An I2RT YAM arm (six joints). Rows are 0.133 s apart.
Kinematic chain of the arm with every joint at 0, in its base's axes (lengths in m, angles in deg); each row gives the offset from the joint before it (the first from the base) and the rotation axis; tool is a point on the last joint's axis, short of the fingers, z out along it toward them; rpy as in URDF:
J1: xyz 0 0 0.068 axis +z
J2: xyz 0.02 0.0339 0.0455 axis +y
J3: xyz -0.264 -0.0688 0 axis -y
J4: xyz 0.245 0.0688 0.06 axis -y
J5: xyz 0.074 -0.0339 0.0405 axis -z
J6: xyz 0.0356 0 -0.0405 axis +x
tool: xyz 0 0 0 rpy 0 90 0
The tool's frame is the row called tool.
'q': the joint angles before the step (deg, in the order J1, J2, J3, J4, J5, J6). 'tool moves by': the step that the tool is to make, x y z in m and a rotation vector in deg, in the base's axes. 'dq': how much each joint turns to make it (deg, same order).
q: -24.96 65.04 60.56 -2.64 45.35 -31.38
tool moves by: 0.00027 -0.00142 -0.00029 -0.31 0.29 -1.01
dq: -0.18 0.26 0.00 0.44 0.88 -0.43
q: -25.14 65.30 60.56 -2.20 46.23 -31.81
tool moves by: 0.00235 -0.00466 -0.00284 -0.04 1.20 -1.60
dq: -0.61 1.05 0.17 0.26 1.05 -0.62
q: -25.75 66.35 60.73 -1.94 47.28 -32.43
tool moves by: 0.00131 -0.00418 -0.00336 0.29 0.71 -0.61
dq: -0.70 0.71 -0.09 0.10 -0.08 -0.09
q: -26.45 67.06 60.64 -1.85 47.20 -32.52
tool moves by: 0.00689 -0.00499 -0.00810 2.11 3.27 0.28
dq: -0.36 2.10 1.05 -3.14 -0.70 0.44
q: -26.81 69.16 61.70 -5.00 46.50 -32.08
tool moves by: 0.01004 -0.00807 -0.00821 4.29 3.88 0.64
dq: -0.70 3.52 3.15 -6.68 -1.85 2.28
